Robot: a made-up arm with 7 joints.
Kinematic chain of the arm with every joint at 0, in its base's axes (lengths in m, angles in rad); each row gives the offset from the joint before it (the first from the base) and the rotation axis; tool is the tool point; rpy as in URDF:
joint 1: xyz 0 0 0 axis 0.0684 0.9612 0.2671
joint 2: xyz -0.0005 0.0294 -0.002 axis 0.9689 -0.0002 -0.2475
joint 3: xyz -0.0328 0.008 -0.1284 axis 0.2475 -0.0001 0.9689
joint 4: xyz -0.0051 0 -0.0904 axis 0.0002 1 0
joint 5: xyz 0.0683 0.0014 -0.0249 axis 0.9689 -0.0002 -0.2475
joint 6: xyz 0.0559 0 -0.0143 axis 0.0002 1 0
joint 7: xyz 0.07 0 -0.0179 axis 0.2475 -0.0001 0.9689
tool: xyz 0 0 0 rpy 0 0.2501 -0.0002
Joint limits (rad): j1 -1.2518..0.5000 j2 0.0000..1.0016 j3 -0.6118..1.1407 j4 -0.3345..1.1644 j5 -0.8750..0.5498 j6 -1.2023..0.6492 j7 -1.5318..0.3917
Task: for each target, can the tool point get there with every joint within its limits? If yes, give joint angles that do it. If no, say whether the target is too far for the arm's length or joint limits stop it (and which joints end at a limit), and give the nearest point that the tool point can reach.
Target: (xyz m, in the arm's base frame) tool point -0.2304 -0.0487 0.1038
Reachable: no: joint limits stop it (at a limit: joint 1, joint 2, joint 3, joint 4, joint 6) | nearest point -0.0990 0.1920 -0.0997 | short by 0.341 m
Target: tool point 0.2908 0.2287 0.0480
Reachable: yes | joints -1.0970 0.6406 0.6121 0.2671 -0.7147 -0.1628 -0.4909
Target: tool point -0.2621 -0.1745 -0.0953
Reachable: no: joint limits stop it (at a limit: joint 1, joint 2, joint 3, joint 4, joint 5, joint 6) | nearest point -0.1624 -0.0619 -0.3177 | short by 0.269 m
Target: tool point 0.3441 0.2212 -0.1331
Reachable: yes | joints -1.0213 0.4795 0.7257 0.8101 -0.1252 0.2461 -0.2602
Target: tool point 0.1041 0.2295 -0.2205
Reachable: yes | joints 0.2635 0.8006 0.2063 -0.1183 -0.7476 0.4935 -0.8562
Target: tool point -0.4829 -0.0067 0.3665
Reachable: no: too far | nearest point 0.0363 0.2087 0.1139 | short by 0.616 m
